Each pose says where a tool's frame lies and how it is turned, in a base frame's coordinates. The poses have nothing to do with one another.
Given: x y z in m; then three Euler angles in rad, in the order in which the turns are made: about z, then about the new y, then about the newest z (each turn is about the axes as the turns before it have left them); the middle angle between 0 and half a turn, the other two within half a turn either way.
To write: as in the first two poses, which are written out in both.
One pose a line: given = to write
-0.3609 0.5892 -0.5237 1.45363 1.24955 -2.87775 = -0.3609 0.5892 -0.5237 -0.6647 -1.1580 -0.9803
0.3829 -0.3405 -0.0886 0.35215 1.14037 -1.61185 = 0.3829 -0.3405 -0.0886 -1.1401 -0.0373 -1.2358
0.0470 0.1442 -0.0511 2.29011 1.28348 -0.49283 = 0.0470 0.1442 -0.0511 -1.0125 1.0063 1.2049
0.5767 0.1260 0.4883 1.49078 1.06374 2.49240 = 0.5767 0.1260 0.4883 0.8276 -0.7703 -2.6524
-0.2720 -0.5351 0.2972 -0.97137 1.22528 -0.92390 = -0.2720 -0.5351 0.2972 -1.1470 0.6030 -2.2917
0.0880 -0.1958 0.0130 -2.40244 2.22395 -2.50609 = 0.0880 -0.1958 0.0130 -2.4818 -0.6934 2.9991
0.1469 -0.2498 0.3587 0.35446 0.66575 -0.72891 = 0.1469 -0.2498 0.3587 -0.4820 0.4788 -0.4943
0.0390 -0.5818 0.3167 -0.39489 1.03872 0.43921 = 0.0390 -0.5818 0.3167 0.6255 0.8946 0.3521
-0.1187 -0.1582 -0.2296 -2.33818 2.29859 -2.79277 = -0.1187 -0.1582 -0.2296 -2.7753 -0.7777 -2.8385
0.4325 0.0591 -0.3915 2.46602 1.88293 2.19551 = 0.4325 0.0591 -0.3915 1.9494 -0.5903 -2.4643
